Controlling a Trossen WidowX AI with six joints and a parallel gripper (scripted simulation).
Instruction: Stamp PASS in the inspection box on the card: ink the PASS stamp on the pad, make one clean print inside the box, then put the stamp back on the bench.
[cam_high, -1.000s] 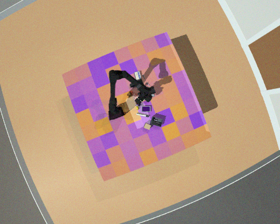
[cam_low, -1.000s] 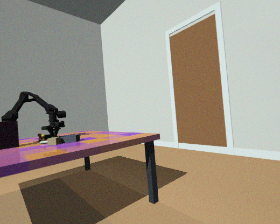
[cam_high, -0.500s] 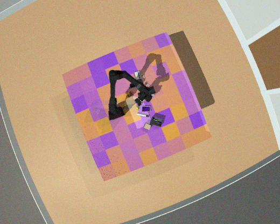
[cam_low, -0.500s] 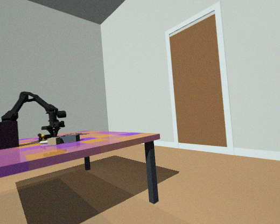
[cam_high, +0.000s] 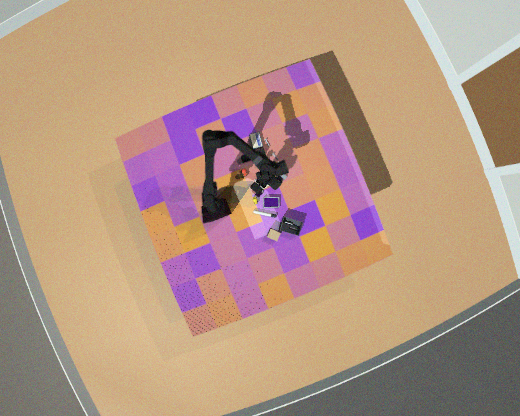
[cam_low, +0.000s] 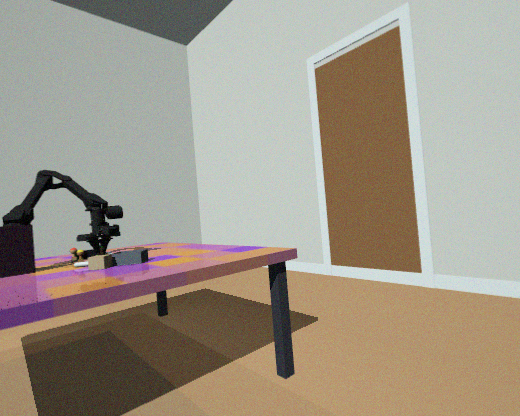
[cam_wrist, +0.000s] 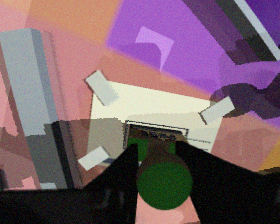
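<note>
My gripper tip is right at the green stamp. The rest, counted from my gripper tip: white card 3 cm below; blue stamp 3 cm ahead, 10 cm to the left; grey ruler 8 cm ahead, 2 cm to the left, 2 cm below.
</note>
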